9 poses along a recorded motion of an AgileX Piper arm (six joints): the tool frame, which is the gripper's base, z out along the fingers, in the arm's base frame.
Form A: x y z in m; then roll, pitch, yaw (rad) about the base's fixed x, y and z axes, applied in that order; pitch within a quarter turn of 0, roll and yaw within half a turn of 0.
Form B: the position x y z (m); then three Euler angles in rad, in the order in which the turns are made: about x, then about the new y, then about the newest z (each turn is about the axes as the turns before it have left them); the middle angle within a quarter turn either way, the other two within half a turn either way. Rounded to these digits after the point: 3 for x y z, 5 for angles.
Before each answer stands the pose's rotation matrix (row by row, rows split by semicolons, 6 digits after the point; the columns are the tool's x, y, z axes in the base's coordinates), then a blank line. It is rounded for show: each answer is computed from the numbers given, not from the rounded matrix.
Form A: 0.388 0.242 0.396 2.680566 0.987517 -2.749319
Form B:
-0.508929 -0.685487 0.520671; -0.210552 0.685619 0.696846; -0.834661 0.245017 -0.493262

0.388 0.242 0.396 -2.18677 0.54764 2.20944
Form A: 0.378 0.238 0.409 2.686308 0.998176 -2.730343
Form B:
-0.496659 -0.697796 0.516150; -0.216602 0.675511 0.704818; -0.840484 0.238255 -0.486643

0.378 0.238 0.409 -2.17509 0.54235 2.18937
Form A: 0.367 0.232 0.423 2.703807 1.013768 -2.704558
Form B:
-0.478977 -0.709365 0.517090; -0.223760 0.668260 0.709479; -0.848830 0.224120 -0.478809

0.367 0.232 0.423 -2.16446 0.54345 2.16470
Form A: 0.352 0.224 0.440 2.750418 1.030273 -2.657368
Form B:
-0.455426 -0.719694 0.524050; -0.239551 0.665994 0.706447; -0.857440 0.196198 -0.475714

0.352 0.224 0.440 -2.16344 0.55160 2.13499
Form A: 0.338 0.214 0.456 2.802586 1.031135 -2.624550
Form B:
-0.446678 -0.714176 0.538917; -0.254000 0.678788 0.689007; -0.857883 0.170880 -0.484600

0.338 0.214 0.456 -2.18375 0.56915 2.12972
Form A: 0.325 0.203 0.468 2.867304 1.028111 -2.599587
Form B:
-0.442419 -0.695274 0.566444; -0.266407 0.705001 0.657268; -0.856325 0.139883 -0.497132

0.325 0.203 0.468 -2.21836 0.60218 2.13750
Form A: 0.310 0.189 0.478 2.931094 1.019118 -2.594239
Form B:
-0.447546 -0.660894 0.602430; -0.272766 0.742446 0.611860; -0.851646 0.109513 -0.512548

0.310 0.189 0.478 -2.26810 0.64654 2.16604
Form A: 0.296 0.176 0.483 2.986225 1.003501 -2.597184
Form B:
-0.459670 -0.623311 0.632603; -0.278302 0.777540 0.563897; -0.843357 0.083152 -0.530880

0.296 0.176 0.483 -2.32605 0.68491 2.20623
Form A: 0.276 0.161 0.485 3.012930 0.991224 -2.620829
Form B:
-0.475067 -0.586554 0.655946; -0.272487 0.806856 0.524151; -0.836697 0.070270 -0.543139

0.276 0.161 0.485 -2.37398 0.71544 2.25156
